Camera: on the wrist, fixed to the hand. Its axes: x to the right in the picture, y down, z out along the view.
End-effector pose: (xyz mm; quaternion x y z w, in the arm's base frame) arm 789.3 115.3 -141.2 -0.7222 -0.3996 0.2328 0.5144
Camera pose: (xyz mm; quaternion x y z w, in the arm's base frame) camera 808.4 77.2 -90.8 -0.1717 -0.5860 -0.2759 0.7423
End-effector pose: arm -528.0 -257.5 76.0 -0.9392 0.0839 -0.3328 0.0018
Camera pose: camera -568.7 -218.0 109.6 0.6125 0.6384 0.4631 0.0523
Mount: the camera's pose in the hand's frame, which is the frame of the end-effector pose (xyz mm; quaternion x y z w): -16.4 -34.6 -53.7 0.2011 0.2344 -0.6693 0.6758
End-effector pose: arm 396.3 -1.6 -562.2 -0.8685 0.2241 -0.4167 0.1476
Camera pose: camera 354.0 32.7 -524.9 0.6096 0.4790 0.6290 0.0570
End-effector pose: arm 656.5 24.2 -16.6 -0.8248 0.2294 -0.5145 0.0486
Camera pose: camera 615.1 70.4 5.8 0.5806 0.4891 0.6197 0.1994
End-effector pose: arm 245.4 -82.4 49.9 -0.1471 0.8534 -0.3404 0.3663
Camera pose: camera 217.8 -73.9 109.2 0.5171 -0.4957 0.6813 0.1507
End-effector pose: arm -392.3 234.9 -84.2 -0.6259 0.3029 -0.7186 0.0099
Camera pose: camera -424.8 292.3 -85.1 0.4553 0.3564 0.6999 0.4194
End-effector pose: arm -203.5 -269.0 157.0 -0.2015 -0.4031 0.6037 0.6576
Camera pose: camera -139.2 -279.4 146.4 0.1244 -0.1317 0.0017 0.9835
